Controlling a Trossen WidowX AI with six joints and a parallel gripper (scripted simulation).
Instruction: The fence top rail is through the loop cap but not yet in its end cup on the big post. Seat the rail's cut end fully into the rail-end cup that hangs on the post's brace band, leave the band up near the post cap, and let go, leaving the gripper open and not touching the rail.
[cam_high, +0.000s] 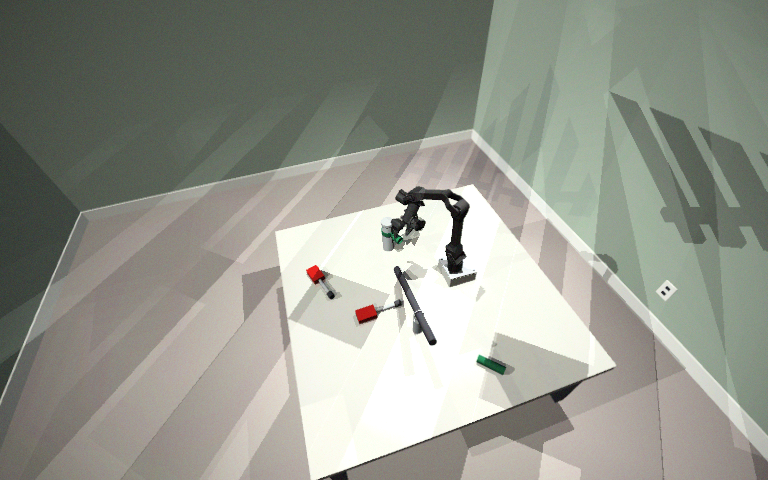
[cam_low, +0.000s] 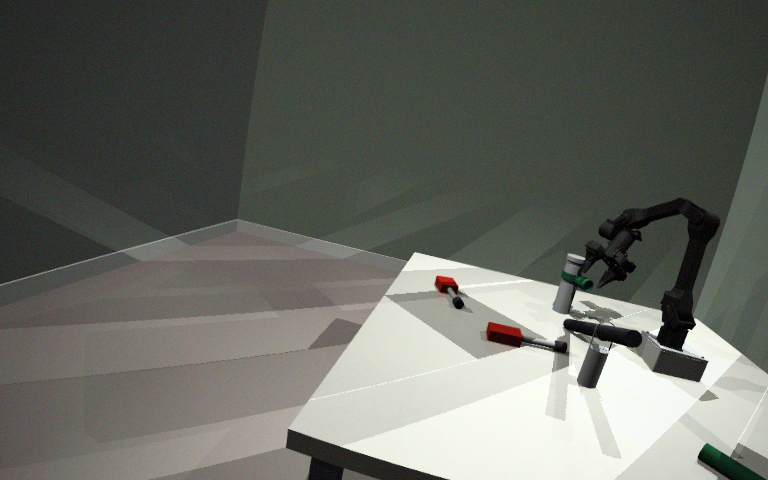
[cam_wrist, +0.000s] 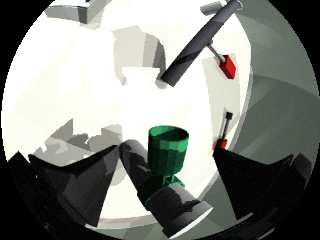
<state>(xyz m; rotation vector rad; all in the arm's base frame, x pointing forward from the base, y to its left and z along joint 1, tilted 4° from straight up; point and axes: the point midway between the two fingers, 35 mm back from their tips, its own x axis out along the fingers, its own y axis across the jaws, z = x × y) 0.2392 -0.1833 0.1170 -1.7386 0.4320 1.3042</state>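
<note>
My gripper tip is now 2 cm short of the green rail-end cup, 1 cm to the left of it and 2 cm above it. Also, from my gripper tip: grey line post: 2 cm behind, 45 cm to the left, 5 cm below; green cylinder: 29 cm behind, 66 cm to the left, 13 cm below.
</note>
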